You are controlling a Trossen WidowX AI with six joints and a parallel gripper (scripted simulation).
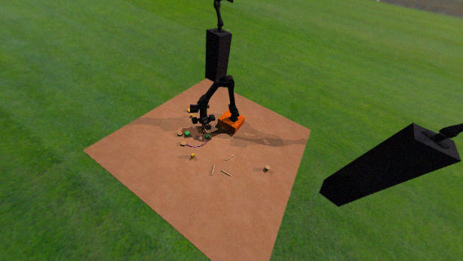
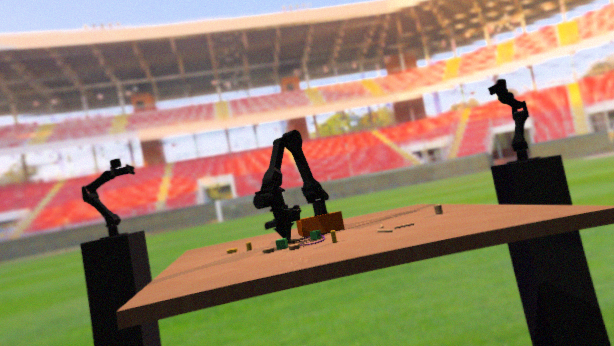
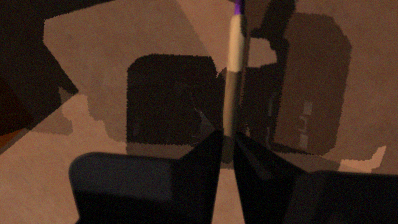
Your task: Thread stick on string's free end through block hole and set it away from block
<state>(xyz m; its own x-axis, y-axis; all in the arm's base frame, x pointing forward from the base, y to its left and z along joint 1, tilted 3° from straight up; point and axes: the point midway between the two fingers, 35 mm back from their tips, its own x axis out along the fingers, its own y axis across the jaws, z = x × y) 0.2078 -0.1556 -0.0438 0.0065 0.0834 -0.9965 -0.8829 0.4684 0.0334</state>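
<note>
The thin wooden stick lies 2 cm ahead of my gripper tip, 4 cm to the left of it and 1 cm above it. From my gripper tip the other things lie so: green cube (16 cm ahead, 2 cm to the right, 2 cm above); then yellow piece (26 cm ahead, 17 cm to the left, 2 cm above); then round wooden button (24 cm ahead, 3 cm to the left, 1 cm above).
</note>
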